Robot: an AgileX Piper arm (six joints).
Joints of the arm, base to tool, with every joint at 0 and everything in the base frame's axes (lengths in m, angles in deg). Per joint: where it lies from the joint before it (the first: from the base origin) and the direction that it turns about. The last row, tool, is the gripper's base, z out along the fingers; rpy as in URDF.
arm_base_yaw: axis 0 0 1 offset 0 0 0.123
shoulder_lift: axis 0 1 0 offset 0 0 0
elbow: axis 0 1 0 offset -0.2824 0 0.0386
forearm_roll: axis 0.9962 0 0.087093 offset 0.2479 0 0.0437
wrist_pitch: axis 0 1 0 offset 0 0 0
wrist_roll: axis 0.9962 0 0.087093 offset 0.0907 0 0.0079
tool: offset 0 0 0 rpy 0 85.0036 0
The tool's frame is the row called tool.
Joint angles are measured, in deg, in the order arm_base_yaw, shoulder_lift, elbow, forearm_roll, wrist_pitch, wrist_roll. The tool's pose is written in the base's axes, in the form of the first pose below.
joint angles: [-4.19 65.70 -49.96 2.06 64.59 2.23]
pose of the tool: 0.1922 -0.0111 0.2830 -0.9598 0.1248 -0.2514 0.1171 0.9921 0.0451
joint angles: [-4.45 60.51 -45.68 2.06 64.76 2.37]
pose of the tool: 0.1693 -0.0102 0.2789 -0.9556 0.1312 -0.2637 0.1233 0.9913 0.0464
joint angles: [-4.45 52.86 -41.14 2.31 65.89 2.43]
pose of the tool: 0.1389 -0.0074 0.2770 -0.9458 0.1326 -0.2965 0.1224 0.9911 0.0526
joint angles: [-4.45 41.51 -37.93 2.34 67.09 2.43]
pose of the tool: 0.1017 -0.0045 0.2843 -0.9032 0.1287 -0.4095 0.1149 0.9917 0.0582
